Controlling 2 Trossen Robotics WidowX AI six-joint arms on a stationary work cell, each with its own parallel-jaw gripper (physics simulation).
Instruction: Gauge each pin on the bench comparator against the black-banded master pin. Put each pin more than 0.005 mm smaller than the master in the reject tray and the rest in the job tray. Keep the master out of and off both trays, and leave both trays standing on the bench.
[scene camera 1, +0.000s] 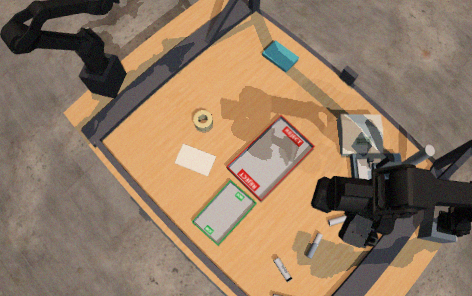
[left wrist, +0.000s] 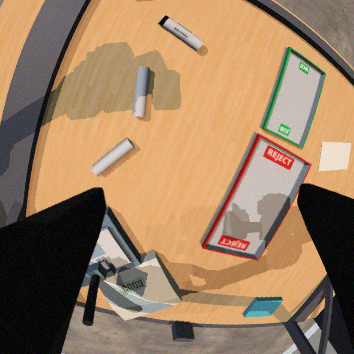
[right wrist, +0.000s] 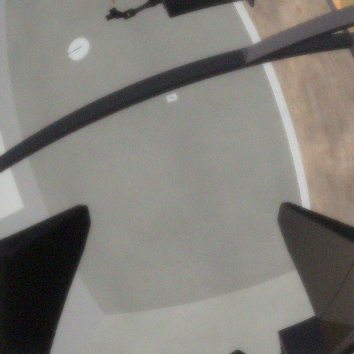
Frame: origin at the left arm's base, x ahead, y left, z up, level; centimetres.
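Where they show: left gripper, fingertip midpoint: (scene camera 1: 338, 213) (left wrist: 205, 195); right gripper, fingertip midpoint: (right wrist: 185, 214); left arm's base, origin of the base link: (scene camera 1: 446, 222); right arm's base, origin of the base link: (scene camera 1: 97, 65).
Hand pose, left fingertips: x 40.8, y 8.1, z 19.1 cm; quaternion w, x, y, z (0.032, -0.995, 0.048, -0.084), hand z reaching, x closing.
Things, the pixels of their top centre, and the offset from my left fingertips. "*": a spot on its surface instead.
- master pin, middle of its top: (left wrist: 181, 30) (scene camera 1: 283, 269) dx +5.3, dy +14.6, dz -25.7 cm
- plain pin, middle of its top: (left wrist: 140, 90) (scene camera 1: 315, 245) dx -2.1, dy +5.8, dz -25.8 cm
- comparator, surface spot: (left wrist: 113, 243) (scene camera 1: 360, 174) * dx -10.9, dy -17.5, dz -23.7 cm
- comparator's readout box, surface spot: (left wrist: 155, 275) * dx -5.2, dy -26.8, dz -24.1 cm
- red-rimmed reject tray, middle of its top: (left wrist: 260, 206) (scene camera 1: 271, 156) dx +16.6, dy -17.0, dz -25.7 cm
- green-rimmed job tray, middle of its top: (left wrist: 298, 97) (scene camera 1: 224, 212) dx +25.8, dy +2.6, dz -26.2 cm
- teal block, middle of its top: (left wrist: 263, 309) (scene camera 1: 280, 54) dx +21.3, dy -52.6, dz -26.0 cm
- tape roll, middle of its top: (scene camera 1: 202, 118) dx +39.4, dy -22.8, dz -24.8 cm
- white card, middle of its top: (left wrist: 335, 155) (scene camera 1: 195, 159) dx +38.5, dy -10.6, dz -27.5 cm
- object, surface spot: (scene camera 1: 276, 294) * dx +5.3, dy +22.1, dz -26.2 cm
The master pin (scene camera 1: 282, 269) (left wrist: 181, 33), black-banded at one end, lies on the bench. A plain pin (scene camera 1: 314, 245) (left wrist: 141, 91) lies nearby, and another pin (scene camera 1: 337, 220) (left wrist: 113, 156) lies closer to the comparator (scene camera 1: 361, 167) (left wrist: 113, 243). The comparator's readout box (scene camera 1: 352, 127) (left wrist: 155, 275) is beside it, partly in shadow. The red-rimmed reject tray (scene camera 1: 250, 165) (left wrist: 265, 185) and green-rimmed job tray (scene camera 1: 224, 212) (left wrist: 295, 97) stand flat with no pins inside. My left gripper (left wrist: 205, 195) is open and empty above the bench. My right gripper (right wrist: 185, 214) is open and empty, away from the bench.
A teal block (scene camera 1: 280, 56) (left wrist: 263, 307) lies near the bench's far edge. A tape roll (scene camera 1: 196, 121) and a white card (scene camera 1: 195, 160) (left wrist: 335, 156) lie left of the reject tray in the scene view. Part of another object (scene camera 1: 276, 294) shows at that view's bottom edge.
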